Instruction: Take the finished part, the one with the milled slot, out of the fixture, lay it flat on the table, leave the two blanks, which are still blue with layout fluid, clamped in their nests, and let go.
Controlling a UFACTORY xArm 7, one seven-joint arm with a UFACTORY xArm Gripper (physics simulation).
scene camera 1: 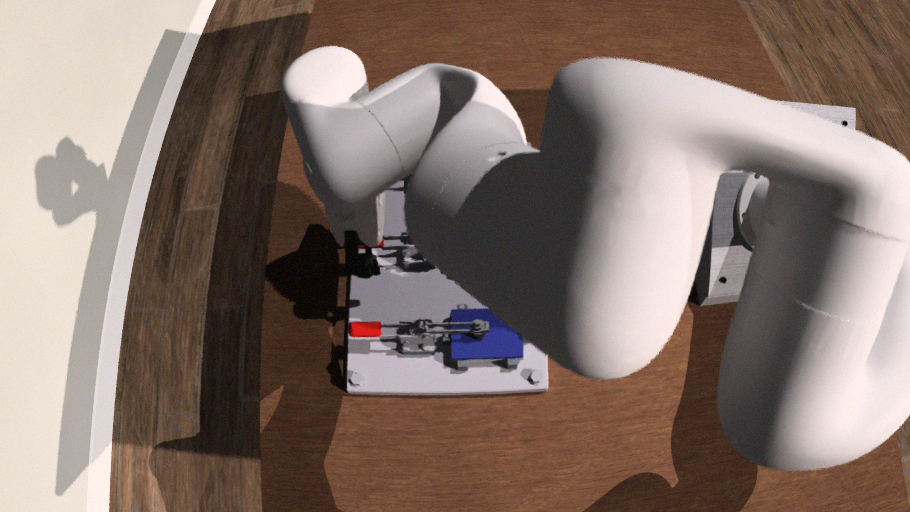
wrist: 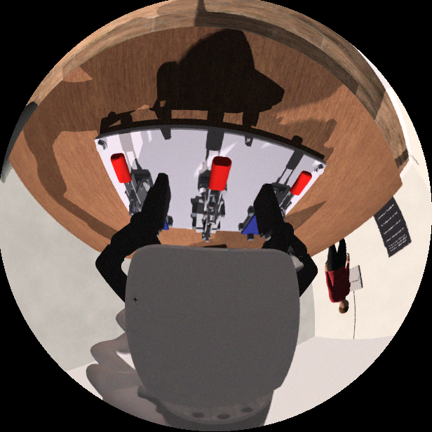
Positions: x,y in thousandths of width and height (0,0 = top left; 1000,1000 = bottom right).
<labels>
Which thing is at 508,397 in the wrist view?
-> A red clamp handle.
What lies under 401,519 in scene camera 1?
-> My gripper.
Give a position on a fixture plate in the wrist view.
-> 427,353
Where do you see a fixture plate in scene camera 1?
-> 437,573
</labels>
